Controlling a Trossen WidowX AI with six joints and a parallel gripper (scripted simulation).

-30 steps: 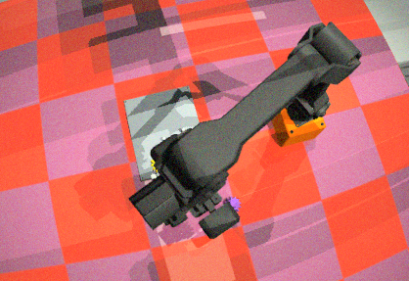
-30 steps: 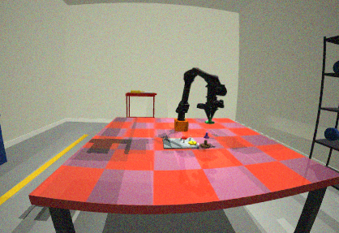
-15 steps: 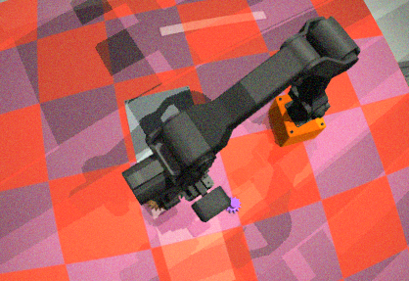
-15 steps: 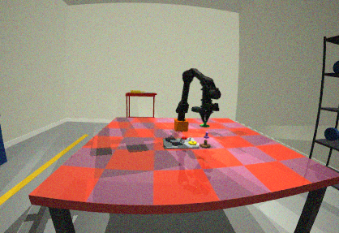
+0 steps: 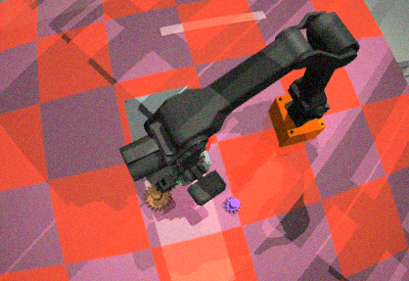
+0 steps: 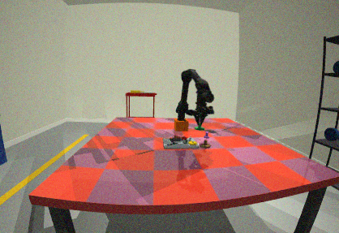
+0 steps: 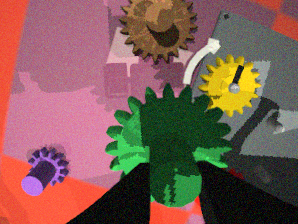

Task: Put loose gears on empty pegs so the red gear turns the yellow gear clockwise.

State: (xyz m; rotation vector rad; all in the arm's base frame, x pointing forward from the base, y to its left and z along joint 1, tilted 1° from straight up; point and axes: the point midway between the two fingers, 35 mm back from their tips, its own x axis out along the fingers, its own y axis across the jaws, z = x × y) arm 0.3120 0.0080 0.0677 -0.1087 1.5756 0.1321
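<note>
The red gear lies 70 mm behind my gripper tip, 70 mm to the right of it and 100 mm below it. From my gripper tip the other things lie so: brown gear (70 mm ahead, 10 mm to the left, 100 mm below); then dark green gear (10 mm below); then yellow gear (30 mm ahead, 60 mm to the right, 100 mm below).
</note>
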